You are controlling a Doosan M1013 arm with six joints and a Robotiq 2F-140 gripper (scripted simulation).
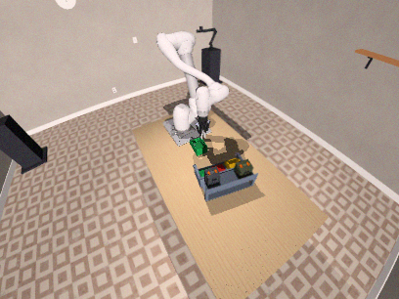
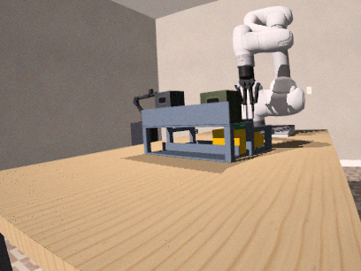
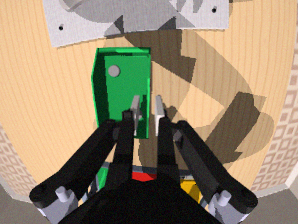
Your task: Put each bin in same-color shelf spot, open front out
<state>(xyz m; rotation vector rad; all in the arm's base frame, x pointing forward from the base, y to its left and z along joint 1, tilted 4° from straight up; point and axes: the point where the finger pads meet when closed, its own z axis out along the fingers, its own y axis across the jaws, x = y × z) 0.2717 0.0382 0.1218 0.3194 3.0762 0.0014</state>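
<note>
Right now my hand is 1 cm past the green bin, 5 cm to the left of it and 10 cm above it. The rest, counted from my hand: dark box 39 cm ahead, 22 cm to the right, 3 cm above; yellow bin 37 cm ahead, 3 cm to the left, 9 cm below.
</note>
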